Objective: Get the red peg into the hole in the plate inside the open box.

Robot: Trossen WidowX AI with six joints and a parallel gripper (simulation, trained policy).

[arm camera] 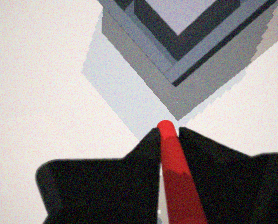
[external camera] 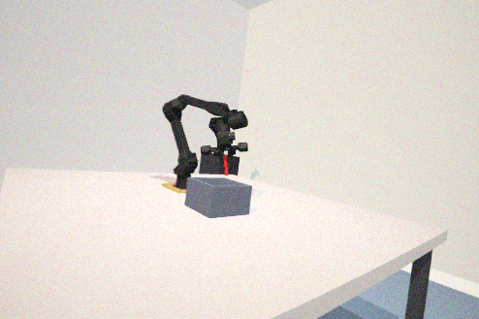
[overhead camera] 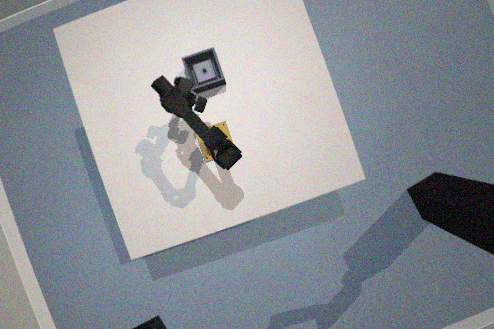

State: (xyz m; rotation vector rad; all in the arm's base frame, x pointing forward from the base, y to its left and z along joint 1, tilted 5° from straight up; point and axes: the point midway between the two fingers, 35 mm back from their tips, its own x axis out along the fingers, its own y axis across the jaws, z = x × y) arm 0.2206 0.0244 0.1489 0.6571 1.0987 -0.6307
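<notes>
Now: the pale plate 120 mm to the right of my gripper tip, 80 mm below it and 80 mm ahead of it. Also, from my gripper tip: grey box 120 mm to the right, 100 mm below, 80 mm ahead; red peg 20 mm above, 10 mm to the left, 10 mm behind.
</notes>
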